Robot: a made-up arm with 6 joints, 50 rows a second.
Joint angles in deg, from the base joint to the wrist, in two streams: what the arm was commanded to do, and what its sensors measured. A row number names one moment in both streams.
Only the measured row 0 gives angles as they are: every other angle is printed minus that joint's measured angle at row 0.
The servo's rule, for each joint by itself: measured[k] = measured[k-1] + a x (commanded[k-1-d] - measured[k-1]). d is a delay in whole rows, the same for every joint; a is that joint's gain. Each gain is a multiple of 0.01, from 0.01 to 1. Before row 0 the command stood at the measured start. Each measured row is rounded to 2 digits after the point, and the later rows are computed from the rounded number. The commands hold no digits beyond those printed.
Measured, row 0:
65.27 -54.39 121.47 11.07 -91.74 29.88
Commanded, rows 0 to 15:
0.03 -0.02 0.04 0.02 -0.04 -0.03
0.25 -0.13 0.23 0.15 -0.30 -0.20
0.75 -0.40 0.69 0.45 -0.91 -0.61
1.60 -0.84 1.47 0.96 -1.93 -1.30
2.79 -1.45 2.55 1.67 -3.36 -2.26
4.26 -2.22 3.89 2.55 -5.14 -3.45
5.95 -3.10 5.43 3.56 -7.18 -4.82
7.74 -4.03 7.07 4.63 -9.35 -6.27
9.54 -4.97 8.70 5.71 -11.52 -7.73
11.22 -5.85 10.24 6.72 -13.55 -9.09
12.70 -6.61 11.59 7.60 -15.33 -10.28
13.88 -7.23 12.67 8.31 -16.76 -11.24
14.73 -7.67 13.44 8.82 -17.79 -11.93
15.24 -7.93 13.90 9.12 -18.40 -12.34
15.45 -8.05 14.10 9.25 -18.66 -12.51
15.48 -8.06 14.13 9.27 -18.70 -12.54
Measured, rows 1 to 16:
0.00 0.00 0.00 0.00 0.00 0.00
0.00 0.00 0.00 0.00 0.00 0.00
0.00 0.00 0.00 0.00 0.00 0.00
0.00 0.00 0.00 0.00 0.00 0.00
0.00 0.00 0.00 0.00 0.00 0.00
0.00 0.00 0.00 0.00 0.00 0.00
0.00 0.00 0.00 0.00 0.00 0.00
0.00 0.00 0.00 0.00 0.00 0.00
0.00 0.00 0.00 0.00 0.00 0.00
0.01 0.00 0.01 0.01 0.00 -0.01
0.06 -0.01 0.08 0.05 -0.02 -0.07
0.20 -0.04 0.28 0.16 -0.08 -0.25
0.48 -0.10 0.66 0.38 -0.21 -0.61
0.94 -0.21 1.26 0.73 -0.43 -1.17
1.60 -0.37 2.10 1.22 -0.76 -1.95
2.47 -0.59 3.17 1.85 -1.21 -2.93
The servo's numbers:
d 9
a 0.20 0.08 0.32 0.27 0.07 0.34

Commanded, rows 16 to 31:
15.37 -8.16 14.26 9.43 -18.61 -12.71
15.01 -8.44 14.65 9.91 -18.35 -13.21
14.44 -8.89 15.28 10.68 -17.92 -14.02
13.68 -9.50 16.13 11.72 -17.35 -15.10
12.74 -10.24 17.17 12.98 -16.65 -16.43
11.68 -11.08 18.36 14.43 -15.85 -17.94
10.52 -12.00 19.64 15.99 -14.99 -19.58
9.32 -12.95 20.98 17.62 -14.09 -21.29
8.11 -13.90 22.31 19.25 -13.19 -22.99
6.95 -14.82 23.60 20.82 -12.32 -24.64
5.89 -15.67 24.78 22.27 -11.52 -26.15
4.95 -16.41 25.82 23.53 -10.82 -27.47
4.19 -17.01 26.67 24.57 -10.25 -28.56
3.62 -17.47 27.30 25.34 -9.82 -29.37
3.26 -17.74 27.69 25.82 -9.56 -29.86
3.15 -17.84 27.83 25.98 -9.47 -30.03
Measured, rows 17 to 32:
3.52 -0.87 4.42 2.60 -1.78 -4.07
4.72 -1.20 5.79 3.44 -2.46 -5.31
6.02 -1.57 7.21 4.33 -3.24 -6.60
7.36 -1.97 8.61 5.21 -4.09 -7.85
8.66 -2.39 9.91 6.05 -4.98 -9.00
9.87 -2.81 11.04 6.80 -5.88 -10.00
10.94 -3.22 11.96 7.43 -6.76 -10.80
11.84 -3.61 12.64 7.92 -7.59 -11.38
12.57 -3.97 13.12 8.28 -8.37 -11.77
13.13 -4.31 13.48 8.59 -9.09 -12.09
13.51 -4.64 13.85 8.95 -9.74 -12.47
13.70 -4.98 14.31 9.42 -10.31 -13.00
13.70 -5.34 14.89 10.04 -10.80 -13.71
13.51 -5.73 15.62 10.83 -11.21 -14.63
13.14 -6.16 16.50 11.80 -11.53 -15.76
12.62 -6.63 17.50 12.93 -11.77 -17.06

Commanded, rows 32 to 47:
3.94 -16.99 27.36 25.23 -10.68 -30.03
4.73 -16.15 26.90 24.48 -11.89 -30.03
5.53 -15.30 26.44 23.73 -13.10 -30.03
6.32 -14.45 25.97 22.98 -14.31 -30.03
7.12 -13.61 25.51 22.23 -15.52 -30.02
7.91 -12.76 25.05 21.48 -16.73 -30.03
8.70 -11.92 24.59 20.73 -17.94 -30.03
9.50 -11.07 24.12 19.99 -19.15 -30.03
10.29 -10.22 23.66 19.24 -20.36 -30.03
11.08 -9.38 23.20 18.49 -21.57 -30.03
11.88 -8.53 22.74 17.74 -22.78 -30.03
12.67 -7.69 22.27 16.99 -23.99 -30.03
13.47 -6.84 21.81 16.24 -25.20 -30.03
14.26 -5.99 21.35 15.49 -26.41 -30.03
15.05 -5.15 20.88 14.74 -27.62 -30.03
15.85 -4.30 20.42 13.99 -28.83 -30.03
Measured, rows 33 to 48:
11.96 -7.14 18.61 14.20 -11.93 -18.50
11.19 -7.68 19.79 15.56 -12.02 -20.03
10.34 -8.25 21.01 16.98 -12.04 -21.60
9.45 -8.84 22.22 18.41 -12.00 -23.15
8.55 -9.45 23.37 19.79 -11.92 -24.62
7.68 -10.05 24.43 21.08 -11.80 -25.96
6.87 -10.64 25.35 22.23 -11.66 -27.12
6.15 -11.21 26.10 23.20 -11.51 -28.05
5.55 -11.74 26.65 23.95 -11.37 -28.72
5.23 -12.16 26.88 24.30 -11.32 -29.17
5.13 -12.48 26.89 24.35 -11.36 -29.46
5.21 -12.71 26.75 24.18 -11.48 -29.65
5.43 -12.85 26.50 23.86 -11.68 -29.78
5.77 -12.91 26.18 23.42 -11.95 -29.86
6.20 -12.90 25.82 22.90 -12.28 -29.92
6.70 -12.82 25.43 22.31 -12.68 -29.96

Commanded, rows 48 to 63:
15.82 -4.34 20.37 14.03 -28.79 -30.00
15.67 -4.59 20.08 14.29 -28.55 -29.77
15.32 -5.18 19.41 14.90 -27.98 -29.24
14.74 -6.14 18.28 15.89 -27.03 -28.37
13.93 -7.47 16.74 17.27 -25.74 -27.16
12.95 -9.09 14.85 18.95 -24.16 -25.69
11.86 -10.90 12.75 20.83 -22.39 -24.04
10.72 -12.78 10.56 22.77 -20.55 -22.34
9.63 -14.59 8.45 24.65 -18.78 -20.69
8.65 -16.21 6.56 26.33 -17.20 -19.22
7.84 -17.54 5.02 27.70 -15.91 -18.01
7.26 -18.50 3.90 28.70 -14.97 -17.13
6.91 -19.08 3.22 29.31 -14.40 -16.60
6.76 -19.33 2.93 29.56 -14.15 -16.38
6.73 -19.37 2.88 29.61 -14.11 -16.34
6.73 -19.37 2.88 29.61 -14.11 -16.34
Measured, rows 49 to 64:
7.26 -12.68 25.01 21.68 -13.13 -29.98
7.87 -12.48 24.58 21.02 -13.64 -30.00
8.51 -12.23 24.14 20.34 -14.20 -30.01
9.18 -11.93 23.69 19.64 -14.80 -30.02
9.88 -11.59 23.24 18.92 -15.44 -30.02
10.60 -11.21 22.78 18.20 -16.12 -30.02
11.33 -10.79 22.32 17.47 -16.84 -30.02
12.07 -10.34 21.86 16.73 -17.59 -30.02
12.83 -9.86 21.40 15.99 -18.38 -30.02
13.43 -9.42 21.07 15.46 -19.11 -30.01
13.88 -9.03 20.75 15.14 -19.77 -29.93
14.17 -8.72 20.32 15.08 -20.34 -29.70
14.28 -8.51 19.67 15.30 -20.81 -29.25
14.21 -8.43 18.73 15.83 -21.16 -28.54
13.96 -8.48 17.49 16.67 -21.37 -27.57
13.54 -8.67 15.97 17.79 -21.44 -26.37

